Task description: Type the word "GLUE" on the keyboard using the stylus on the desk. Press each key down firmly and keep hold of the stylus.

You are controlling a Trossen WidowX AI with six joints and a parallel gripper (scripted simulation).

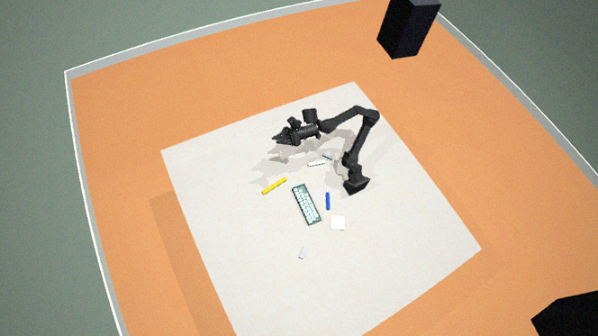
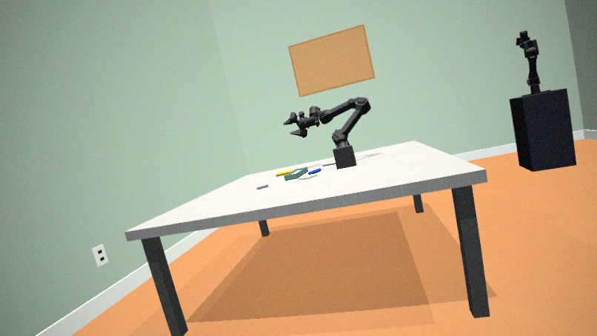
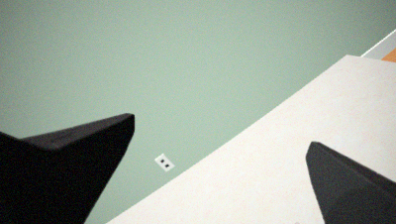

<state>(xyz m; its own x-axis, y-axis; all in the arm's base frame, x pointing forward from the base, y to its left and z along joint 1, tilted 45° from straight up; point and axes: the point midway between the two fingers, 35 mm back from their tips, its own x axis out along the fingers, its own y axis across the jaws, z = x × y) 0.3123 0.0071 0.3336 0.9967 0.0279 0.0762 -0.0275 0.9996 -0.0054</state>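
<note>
My gripper tip is 22 cm past the blue stylus, 24 cm to the right of it and 27 cm above it. The rest, counted from my gripper tip: cream block (21 cm behind, 39 cm to the left, 27 cm below); then white bar (24 cm behind, 4 cm to the left, 26 cm below); then yellow bar (2 cm ahead, 10 cm to the left, 26 cm below).
</note>
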